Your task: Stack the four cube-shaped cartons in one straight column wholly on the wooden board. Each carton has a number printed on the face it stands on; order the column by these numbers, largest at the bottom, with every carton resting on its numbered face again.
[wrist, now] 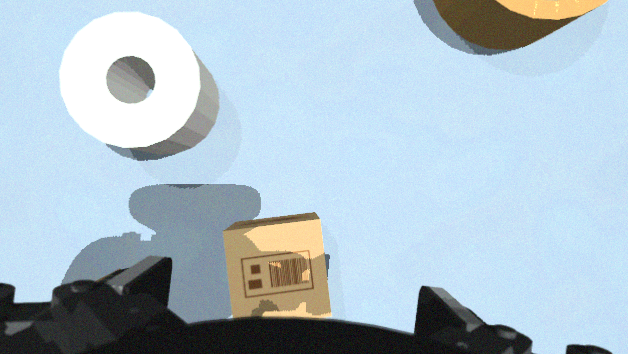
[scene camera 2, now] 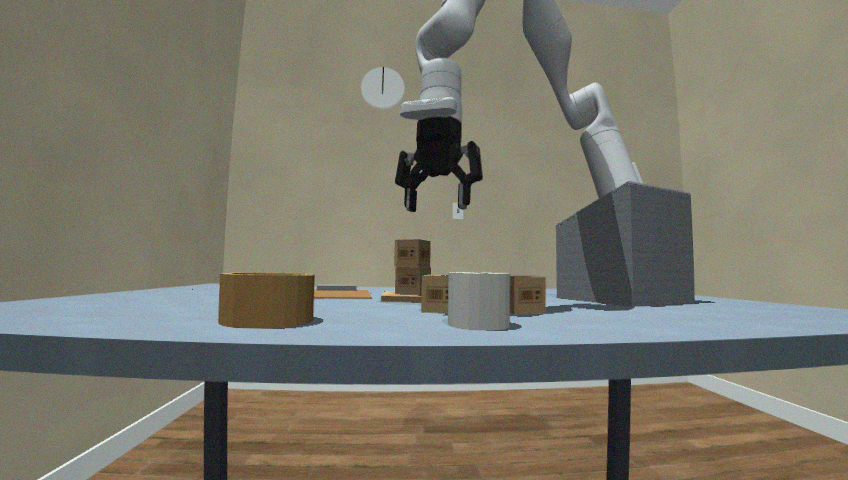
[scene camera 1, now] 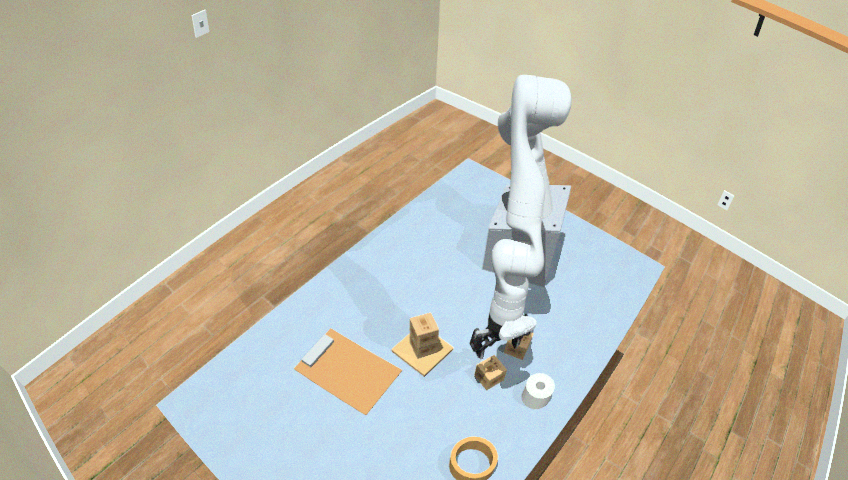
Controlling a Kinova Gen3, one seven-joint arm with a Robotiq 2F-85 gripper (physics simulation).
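Seen in the pictures: gripper, fingertip midpoint: (wrist: pixel 294 299) (scene camera 2: pixel 435 210) (scene camera 1: pixel 497 351); arm's base, link origin: (scene camera 2: pixel 623 204).
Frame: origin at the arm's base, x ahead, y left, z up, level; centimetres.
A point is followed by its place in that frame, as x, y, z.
Observation:
Two cartons are stacked on the wooden board (scene camera 1: pixel 423 367) @(51.7, -6.8, -20.6) (scene camera 2: pixel 399 297) @(49.9, -4.7, -20.9): an upper carton (scene camera 1: pixel 423 324) @(46.7, -10.2, -9.0) (scene camera 2: pixel 411 253) @(47.2, -7.1, -11.9) rests on a lower carton (scene camera 1: pixel 426 346) @(48.2, -8.1, -15.7) (scene camera 2: pixel 411 280) @(47.1, -7.3, -17.6). A loose front carton (scene camera 1: pixel 490 371) @(46.2, 10.0, -16.0) (scene camera 2: pixel 434 293) @(46.8, 11.9, -18.8) (wrist: pixel 277 270) @(44.9, 9.8, -16.0) stands on the blue table, a barcode label on its top. Another loose carton (scene camera 1: pixel 519 344) (scene camera 2: pixel 528 294) @(32.4, 15.0, -18.8) stands behind it, partly hidden by the arm in scene view 1. My gripper (scene camera 1: pixel 498 346) @(46.4, 10.4, -5.4) (scene camera 2: pixel 436 208) @(46.4, 10.4, -5.4) (wrist: pixel 294 299) @(46.4, 10.4, -5.4) is open and empty, pointing down, well above the front carton. The numbered undersides are hidden.
A white roll (scene camera 1: pixel 538 397) @(47.4, 24.6, -15.4) (scene camera 2: pixel 479 302) @(45.3, 27.2, -18.6) (wrist: pixel 170 110) @(44.9, 21.0, -15.3) stands close to the loose cartons. A wooden ring (scene camera 1: pixel 455 460) @(73.0, 14.9, -15.9) (scene camera 2: pixel 266 300) @(69.0, 23.8, -18.7) (wrist: pixel 480 27) @(65.0, 15.7, -19.3) is farther forward. An orange sheet (scene camera 1: pixel 351 377) @(64.5, -21.3, -21.5) (scene camera 2: pixel 342 294) @(61.3, -18.8, -21.5) with a grey bar (scene camera 1: pixel 317 350) @(63.4, -33.5, -20.2) (scene camera 2: pixel 336 287) @(63.2, -32.2, -20.7) lies beside the board.

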